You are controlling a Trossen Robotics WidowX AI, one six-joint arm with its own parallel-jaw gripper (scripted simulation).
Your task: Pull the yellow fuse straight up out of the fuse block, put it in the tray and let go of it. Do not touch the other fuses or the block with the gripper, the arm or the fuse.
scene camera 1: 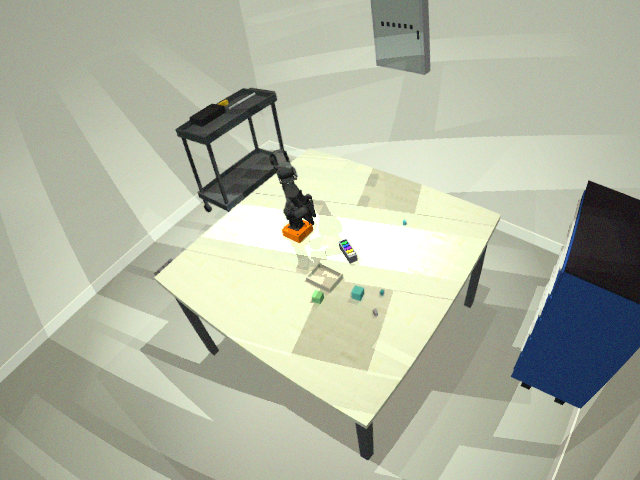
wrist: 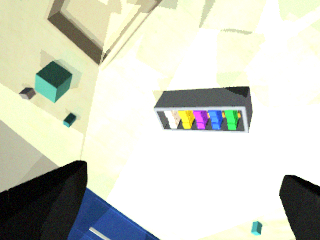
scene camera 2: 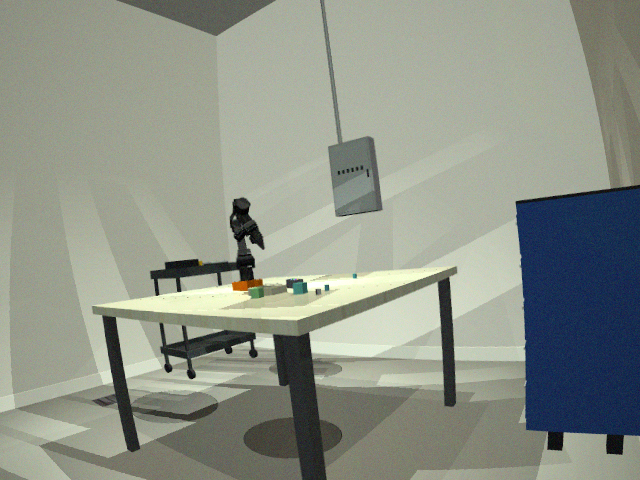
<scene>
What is my gripper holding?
Nothing.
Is my gripper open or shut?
Open.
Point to a shallow grey tray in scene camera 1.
322, 276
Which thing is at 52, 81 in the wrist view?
A teal cube.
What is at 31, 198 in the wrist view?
My gripper.
</scene>
